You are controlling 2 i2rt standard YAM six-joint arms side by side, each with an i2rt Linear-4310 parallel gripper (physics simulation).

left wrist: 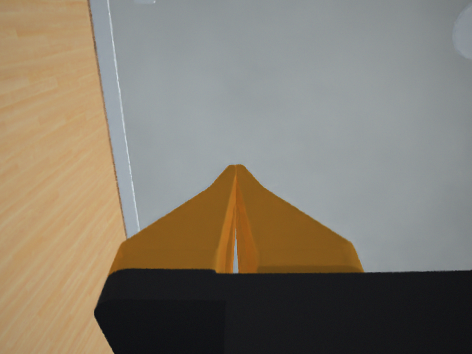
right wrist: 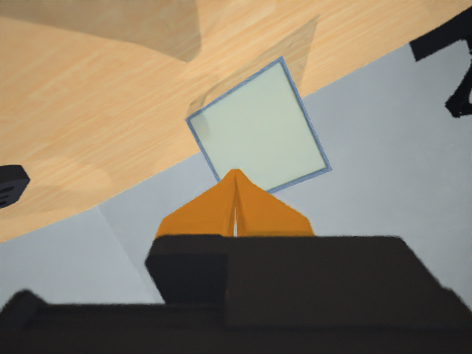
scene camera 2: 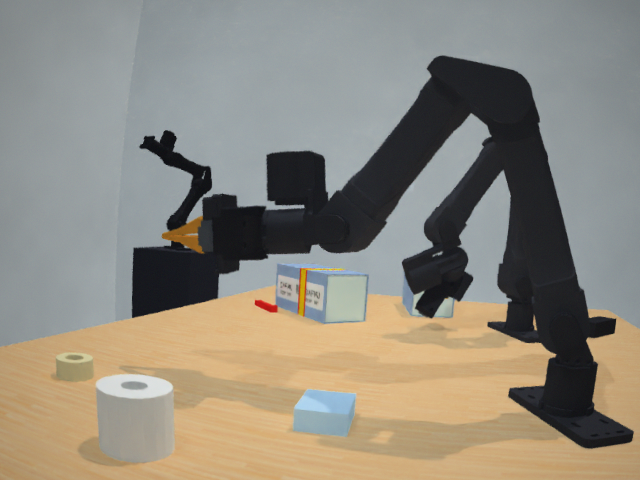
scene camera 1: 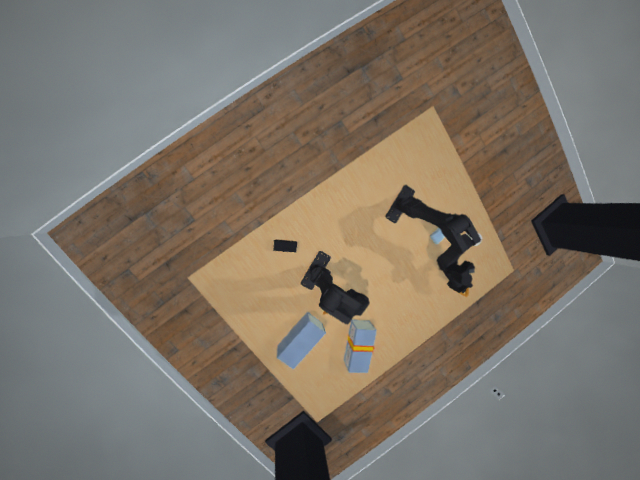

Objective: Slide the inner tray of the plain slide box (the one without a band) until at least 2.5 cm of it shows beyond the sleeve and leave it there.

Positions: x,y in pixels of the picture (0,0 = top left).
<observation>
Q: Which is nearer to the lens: the tape ring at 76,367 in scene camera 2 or the light blue block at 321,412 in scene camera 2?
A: The light blue block.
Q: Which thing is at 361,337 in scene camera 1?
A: A banded box.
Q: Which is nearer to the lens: the white roll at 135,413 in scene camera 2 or the light blue block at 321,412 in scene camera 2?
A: The white roll.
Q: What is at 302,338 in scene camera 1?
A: A plain slide box.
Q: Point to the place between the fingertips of my right gripper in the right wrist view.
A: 235,176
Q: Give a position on a banded box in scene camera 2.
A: At 328,295
</observation>
